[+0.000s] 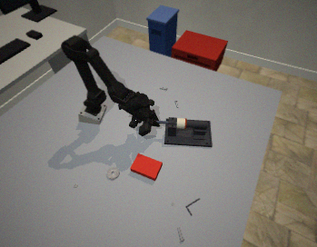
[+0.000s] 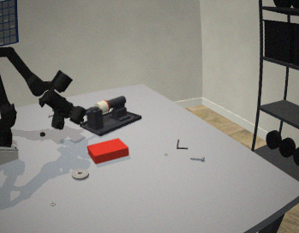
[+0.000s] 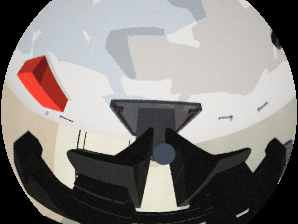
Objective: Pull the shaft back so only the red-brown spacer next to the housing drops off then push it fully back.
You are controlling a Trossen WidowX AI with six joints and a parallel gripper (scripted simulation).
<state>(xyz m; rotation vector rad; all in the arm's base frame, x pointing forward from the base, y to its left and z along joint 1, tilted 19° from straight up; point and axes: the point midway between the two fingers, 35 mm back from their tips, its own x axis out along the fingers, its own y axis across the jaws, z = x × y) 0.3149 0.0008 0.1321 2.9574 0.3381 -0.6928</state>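
The shaft lies 90 mm ahead of my hand and 20 mm to the left of it. From my hand the other things lie so: red-brown spacer 140 mm ahead, 40 mm to the left; fixture 160 mm ahead, 40 mm to the left, 30 mm below; cream spacer 130 mm ahead, 30 mm to the left.
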